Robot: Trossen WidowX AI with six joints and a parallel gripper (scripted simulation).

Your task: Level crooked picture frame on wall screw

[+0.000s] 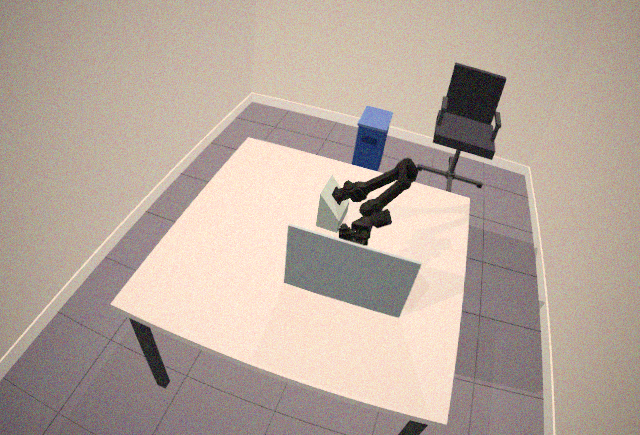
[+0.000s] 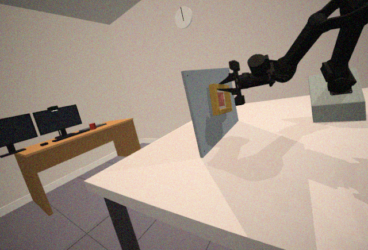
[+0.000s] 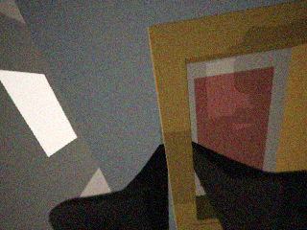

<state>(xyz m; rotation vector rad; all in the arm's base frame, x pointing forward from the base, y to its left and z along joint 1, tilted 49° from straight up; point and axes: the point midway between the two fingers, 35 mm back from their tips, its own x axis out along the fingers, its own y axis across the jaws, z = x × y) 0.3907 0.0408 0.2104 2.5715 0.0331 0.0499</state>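
My gripper tip is 50 mm above the picture frame and 10 mm to the right of it. Also, from my gripper tip: grey wall panel: 70 mm below, 10 mm to the right, 10 mm ahead.
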